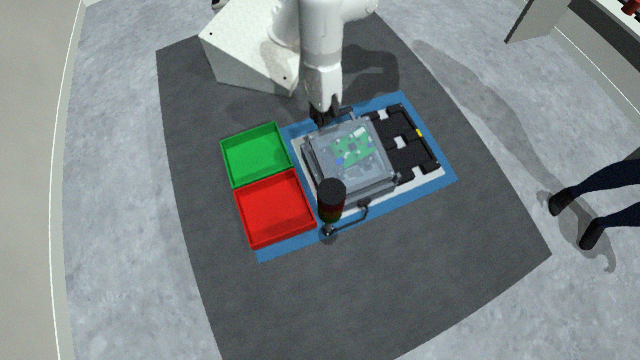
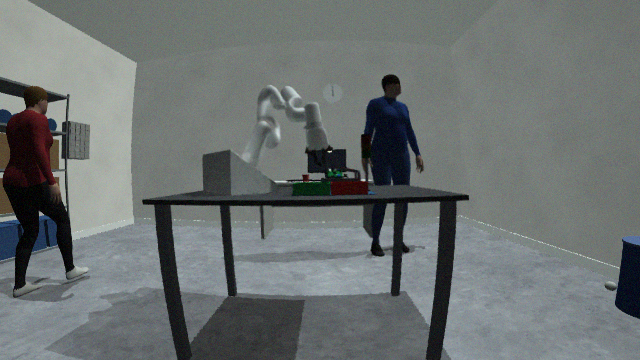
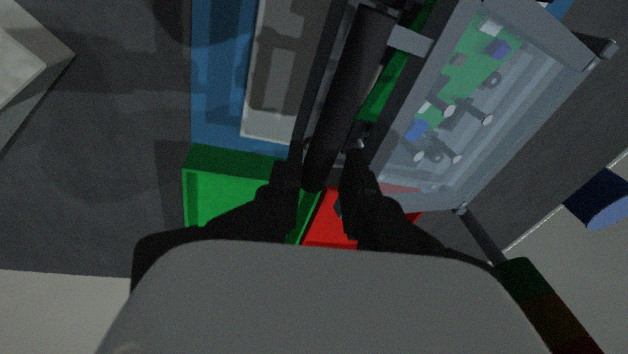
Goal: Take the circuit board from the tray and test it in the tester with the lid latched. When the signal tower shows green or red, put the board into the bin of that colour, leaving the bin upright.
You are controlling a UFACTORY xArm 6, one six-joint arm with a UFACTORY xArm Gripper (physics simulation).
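Pixels of known places: gripper, fingertip midpoint: [image 1: 320, 121] [image 2: 320, 164] [image 3: 321, 166]; arm's base at its link origin: [image 1: 284, 32].
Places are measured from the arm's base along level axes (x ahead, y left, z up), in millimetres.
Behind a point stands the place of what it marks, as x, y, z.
The green circuit board [image 1: 352, 145] [image 3: 467, 82] lies in the tester, seen through the clear lid [image 1: 325, 162] {482, -136, 23} [image 3: 530, 100] {529, -45, 16}. The lid looks partly raised over the tester base; its exact angle is hard to tell. My gripper [image 1: 324, 121] {391, -95, 36} [image 3: 321, 166] {391, -95, 36} is shut on the lid's dark handle bar [image 3: 342, 95] {390, -48, 46}, on the robot's side of the tester. The signal tower [image 1: 331, 200] {603, -199, 168} [image 2: 366, 147] {585, -213, 107} [image 3: 550, 305] {582, -170, 103} shows dark green, amber and red sections, none clearly lit. The green bin [image 1: 257, 155] {325, -250, -84} [image 2: 311, 188] {328, -334, -62} [image 3: 220, 195] {301, -244, -84} and the red bin [image 1: 274, 207] {477, -275, -85} [image 2: 350, 188] {478, -356, -65} [image 3: 327, 220] {454, -292, -84} stand upright.
The black tray [image 1: 387, 131] {443, 85, -72} with cutouts lies beside the tester, opposite the bins. A bent black bar [image 1: 352, 223] {606, -134, -83} joins the tester and the tower. The white robot base block [image 1: 250, 55] {72, -141, 23} [image 2: 217, 172] {-92, -160, 10} stands behind the bins. Two people [image 2: 390, 130] [image 2: 32, 150] stand away from the table.
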